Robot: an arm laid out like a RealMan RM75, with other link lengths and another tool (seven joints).
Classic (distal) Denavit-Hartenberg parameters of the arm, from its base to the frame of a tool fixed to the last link. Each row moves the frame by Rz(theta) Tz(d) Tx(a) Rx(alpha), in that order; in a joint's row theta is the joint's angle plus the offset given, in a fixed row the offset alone. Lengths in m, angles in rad.
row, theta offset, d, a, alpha
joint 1, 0, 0.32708, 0, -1.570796
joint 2, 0, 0, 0, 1.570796
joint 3, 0, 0.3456, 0, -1.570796
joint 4, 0, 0, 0, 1.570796
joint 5, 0, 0.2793, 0, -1.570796
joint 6, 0, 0, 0, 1.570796
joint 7, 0.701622, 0.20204, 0.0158, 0.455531
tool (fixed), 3.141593, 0.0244, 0, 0
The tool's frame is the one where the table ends.
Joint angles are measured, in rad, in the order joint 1, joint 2, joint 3, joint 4, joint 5, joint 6, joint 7. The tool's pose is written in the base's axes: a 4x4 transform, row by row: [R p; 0 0 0 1], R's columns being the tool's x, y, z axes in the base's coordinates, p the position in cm. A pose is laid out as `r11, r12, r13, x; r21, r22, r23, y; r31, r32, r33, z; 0, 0, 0, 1`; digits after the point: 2 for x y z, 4 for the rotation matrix.
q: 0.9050 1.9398 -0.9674 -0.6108 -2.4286 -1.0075 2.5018
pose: 0.1203, 0.7670, 0.6302, 30.71; 0.8313, -0.4249, 0.3585, 62.70; 0.5427, 0.4807, -0.6887, 1.16; 0, 0, 0, 1
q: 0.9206 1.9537 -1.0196 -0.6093 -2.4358 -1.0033 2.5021
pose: 0.0717, 0.7620, 0.6436, 29.68; 0.8549, -0.3793, 0.3538, 62.46; 0.5138, 0.5249, -0.6787, -0.44; 0, 0, 0, 1
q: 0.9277 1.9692 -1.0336 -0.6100 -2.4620 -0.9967 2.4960
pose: 0.0385, 0.7529, 0.6570, 29.43; 0.8654, -0.3538, 0.3548, 62.24; 0.4996, 0.5549, -0.6652, -1.45; 0, 0, 0, 1
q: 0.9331 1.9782 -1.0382 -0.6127 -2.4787 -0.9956 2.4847
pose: 0.0112, 0.7484, 0.6631, 29.17; 0.8718, -0.3320, 0.3601, 62.17; 0.4897, 0.5741, -0.6562, -1.94; 0, 0, 0, 1
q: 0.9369 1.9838 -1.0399 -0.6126 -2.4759 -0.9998 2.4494
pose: -0.0232, 0.7523, 0.6584, 28.82; 0.8806, -0.2965, 0.3698, 62.06; 0.4734, 0.5883, -0.6556, -2.36; 0, 0, 0, 1
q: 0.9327 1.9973 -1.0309 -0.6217 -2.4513 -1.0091 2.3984
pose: -0.0502, 0.7727, 0.6328, 28.14; 0.8880, -0.2554, 0.3824, 61.70; 0.4571, 0.5811, -0.6733, -3.12; 0, 0, 0, 1
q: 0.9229 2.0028 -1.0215 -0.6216 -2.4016 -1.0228 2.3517
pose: -0.0512, 0.8004, 0.5973, 27.73; 0.8943, -0.2295, 0.3841, 61.21; 0.4445, 0.5538, -0.7041, -3.67; 0, 0, 0, 1
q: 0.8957 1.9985 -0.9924 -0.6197 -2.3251 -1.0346 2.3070
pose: -0.0110, 0.8381, 0.5454, 28.07; 0.8895, -0.2410, 0.3882, 60.79; 0.4568, 0.4894, -0.7429, -3.35; 0, 0, 0, 1
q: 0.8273 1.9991 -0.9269 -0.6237 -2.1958 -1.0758 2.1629
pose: 0.0131, 0.8954, 0.4451, 29.57; 0.8808, -0.2210, 0.4187, 59.34; 0.4732, 0.3866, -0.7916, -2.63; 0, 0, 0, 1
